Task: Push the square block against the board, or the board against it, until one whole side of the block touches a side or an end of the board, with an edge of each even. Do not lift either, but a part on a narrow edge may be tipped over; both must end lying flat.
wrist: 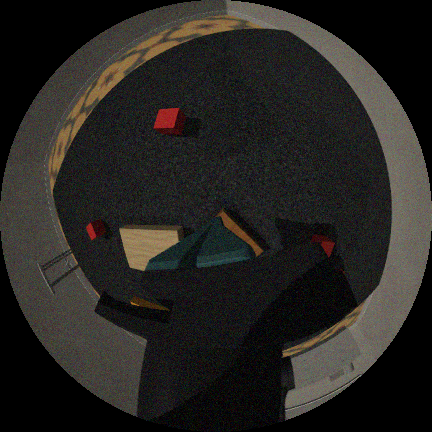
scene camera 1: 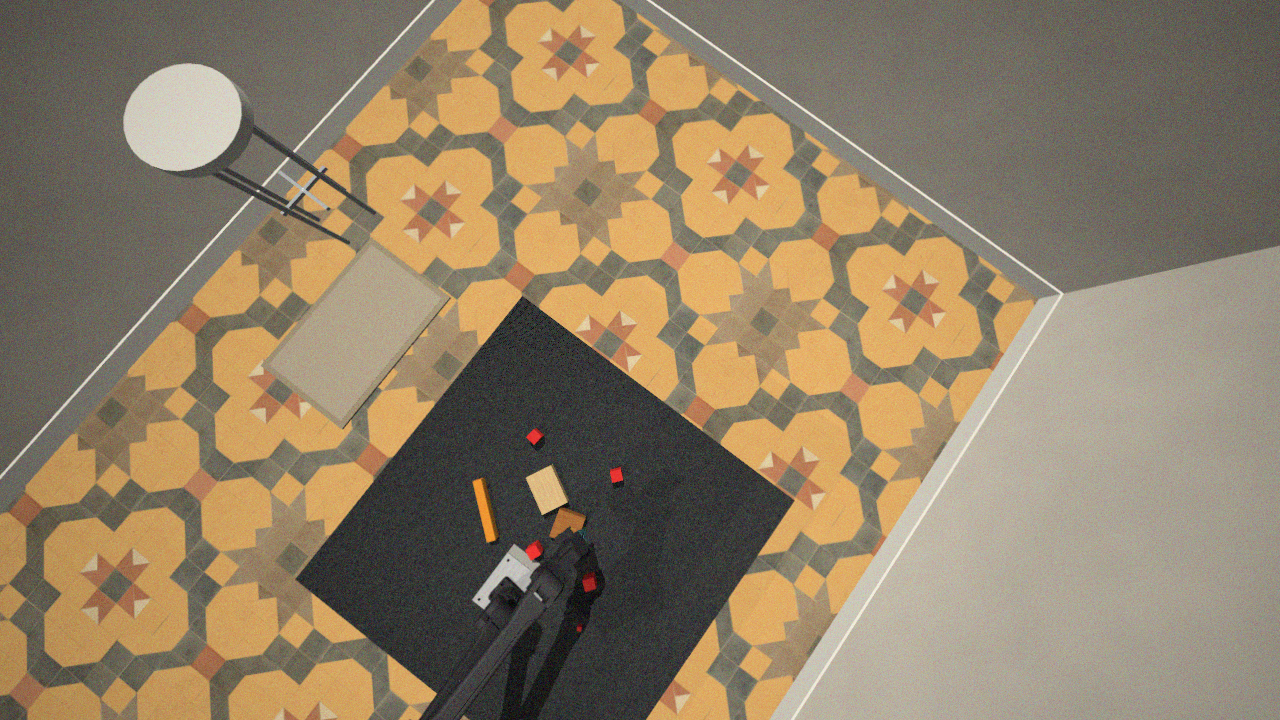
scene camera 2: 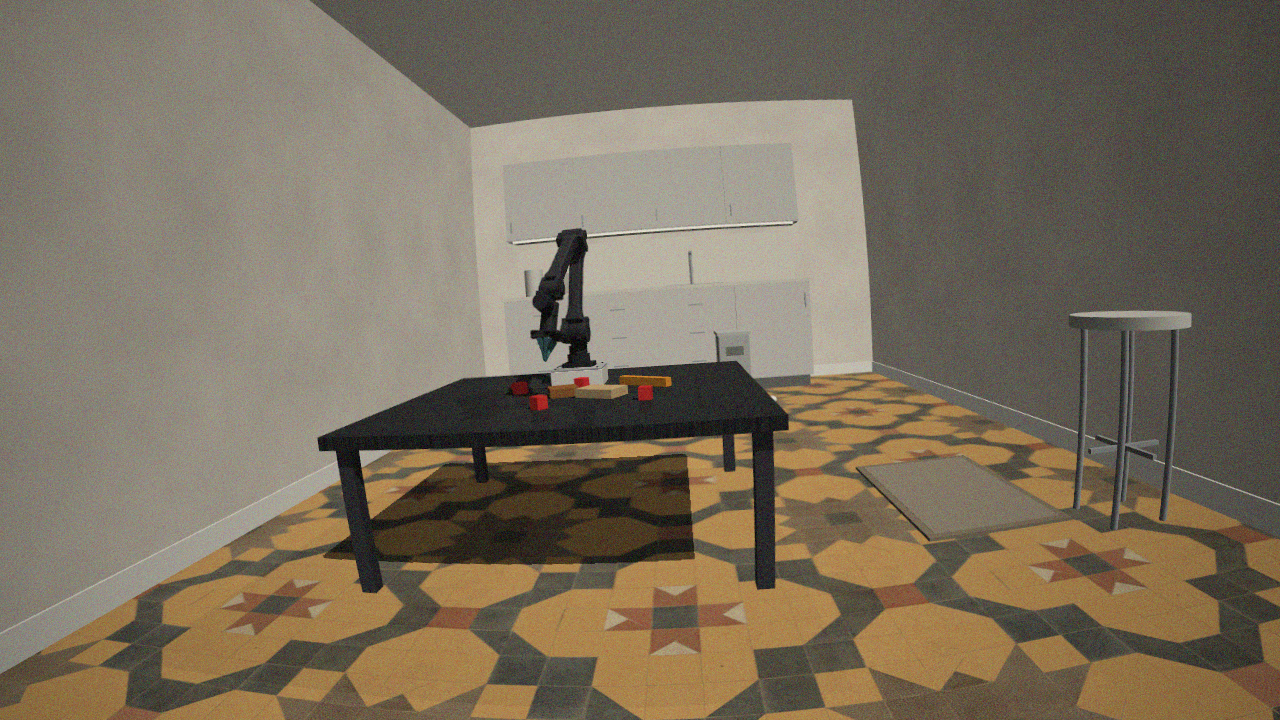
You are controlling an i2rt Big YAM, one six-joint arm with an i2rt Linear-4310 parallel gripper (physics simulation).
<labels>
my gripper: shut, holds nothing
a tan board (scene camera 1: 545, 484): on the table
an orange bar (scene camera 1: 480, 486): on the table
</labels>
